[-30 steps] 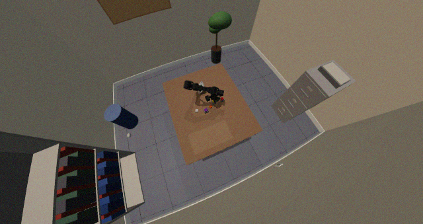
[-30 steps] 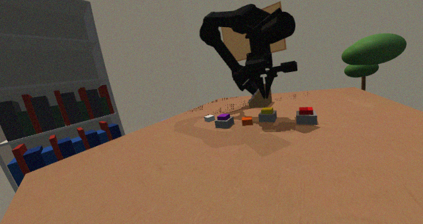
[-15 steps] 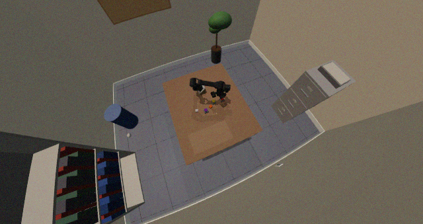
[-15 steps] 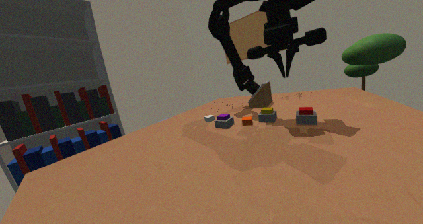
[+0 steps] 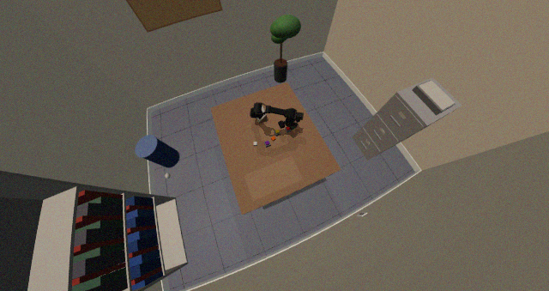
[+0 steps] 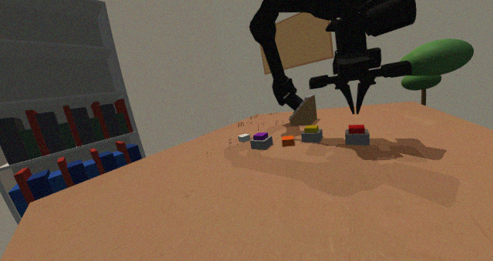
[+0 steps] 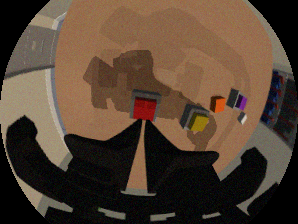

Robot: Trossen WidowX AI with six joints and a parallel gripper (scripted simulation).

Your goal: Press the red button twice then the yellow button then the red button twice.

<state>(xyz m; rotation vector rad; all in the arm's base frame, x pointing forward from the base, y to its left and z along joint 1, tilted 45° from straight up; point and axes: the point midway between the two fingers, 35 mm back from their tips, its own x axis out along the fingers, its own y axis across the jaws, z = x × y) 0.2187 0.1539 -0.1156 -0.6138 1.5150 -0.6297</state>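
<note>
Now: the red button 4 cm below my gripper tip. Also, from my gripper tip: yellow button 1 cm behind, 11 cm to the right, 4 cm below; orange block 3 cm ahead, 16 cm to the right, 6 cm below; purple button 6 cm ahead, 23 cm to the right, 4 cm below.
</note>
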